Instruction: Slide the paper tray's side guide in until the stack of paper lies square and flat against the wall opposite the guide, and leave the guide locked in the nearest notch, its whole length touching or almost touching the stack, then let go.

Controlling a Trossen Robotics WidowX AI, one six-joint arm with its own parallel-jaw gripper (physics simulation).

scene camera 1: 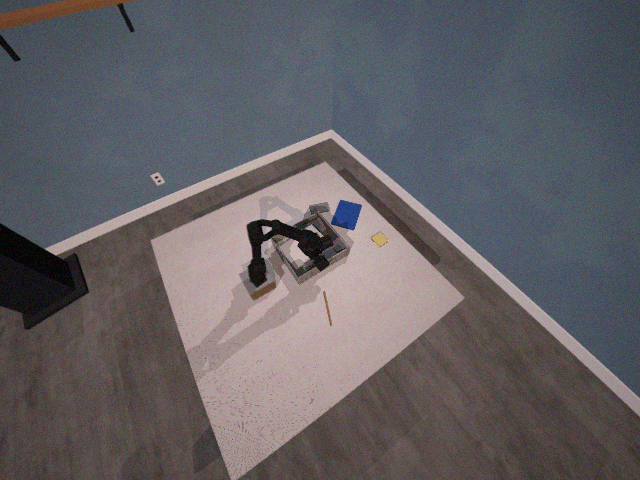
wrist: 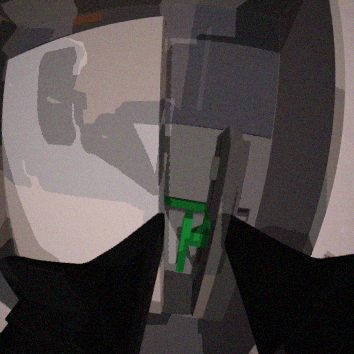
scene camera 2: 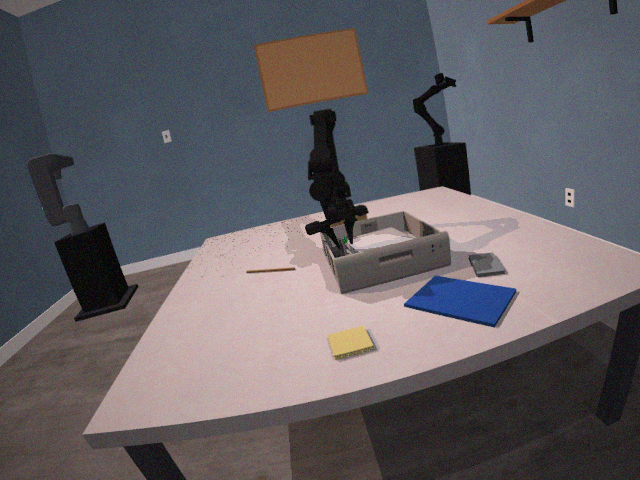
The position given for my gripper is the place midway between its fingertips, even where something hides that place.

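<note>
I see a blue book point(scene camera 2: 480, 303) resting on the table, though in the wrist view the blue book is out of frame. A yellow notepad point(scene camera 2: 350, 342) rests on the table as well, and in the wrist view the yellow notepad is out of frame too. My gripper point(scene camera 2: 345, 246) is visible to me, and the wrist view shows my gripper point(wrist: 192, 219) also. There is a white paper stack point(scene camera 2: 387, 236), which I can see again in the wrist view point(wrist: 89, 107). And I see a side guide point(wrist: 228, 165).
</note>
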